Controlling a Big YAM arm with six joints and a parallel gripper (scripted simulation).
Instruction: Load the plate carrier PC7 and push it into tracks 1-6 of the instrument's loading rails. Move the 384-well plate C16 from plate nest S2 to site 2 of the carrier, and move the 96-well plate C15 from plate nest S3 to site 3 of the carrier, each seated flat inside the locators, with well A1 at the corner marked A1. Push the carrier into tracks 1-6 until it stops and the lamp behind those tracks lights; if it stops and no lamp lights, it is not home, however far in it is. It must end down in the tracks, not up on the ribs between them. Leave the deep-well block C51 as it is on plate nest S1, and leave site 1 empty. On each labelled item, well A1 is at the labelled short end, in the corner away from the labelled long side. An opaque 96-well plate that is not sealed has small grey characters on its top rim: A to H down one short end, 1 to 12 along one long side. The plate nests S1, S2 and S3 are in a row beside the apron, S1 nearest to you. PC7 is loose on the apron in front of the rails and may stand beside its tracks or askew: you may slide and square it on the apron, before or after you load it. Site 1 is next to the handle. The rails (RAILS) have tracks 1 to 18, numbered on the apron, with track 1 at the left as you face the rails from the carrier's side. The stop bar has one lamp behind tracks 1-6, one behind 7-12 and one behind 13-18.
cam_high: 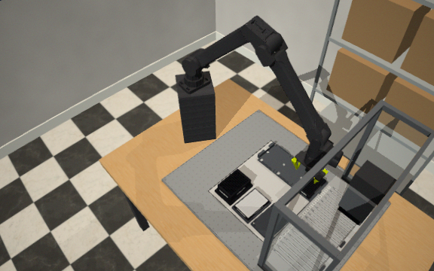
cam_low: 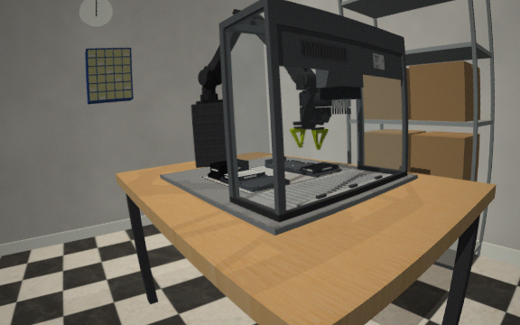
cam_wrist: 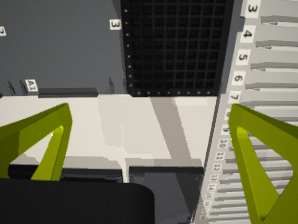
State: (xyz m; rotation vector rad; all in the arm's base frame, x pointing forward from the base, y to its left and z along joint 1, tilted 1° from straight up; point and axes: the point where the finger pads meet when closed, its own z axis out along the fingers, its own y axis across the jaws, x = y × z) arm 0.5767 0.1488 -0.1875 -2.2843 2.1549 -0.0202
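My gripper is now 7 cm past the plate nest S2, 24 cm to the left of it and 10 cm above it. Also, from my hand: plate nest S3: 3 cm ahead, 22 cm to the right, 10 cm below; then black 96-well plate C15: 2 cm ahead, 3 cm to the left, 8 cm below; then dark grey carrier PC7: 9 cm behind, 2 cm to the left, 8 cm below.
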